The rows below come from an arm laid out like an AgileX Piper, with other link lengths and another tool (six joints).
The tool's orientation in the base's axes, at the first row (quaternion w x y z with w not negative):
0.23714, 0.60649, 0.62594, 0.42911
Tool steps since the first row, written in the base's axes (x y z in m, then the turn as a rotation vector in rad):
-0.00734, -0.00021, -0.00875, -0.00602, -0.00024, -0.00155
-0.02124, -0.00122, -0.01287, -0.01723, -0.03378, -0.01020
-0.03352, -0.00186, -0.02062, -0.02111, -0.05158, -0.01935
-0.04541, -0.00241, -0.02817, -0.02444, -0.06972, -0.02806
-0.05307, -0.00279, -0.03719, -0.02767, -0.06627, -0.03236
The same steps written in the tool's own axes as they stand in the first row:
-0.00104, -0.01127, -0.00151, 0.00034, -0.00460, -0.00418
-0.00083, -0.02229, -0.01098, -0.03219, -0.01448, -0.01722
-0.00131, -0.03544, -0.01716, -0.05078, -0.02233, -0.02008
-0.00172, -0.04822, -0.02309, -0.06969, -0.02948, -0.02280
-0.00294, -0.05988, -0.02476, -0.06684, -0.03518, -0.02235

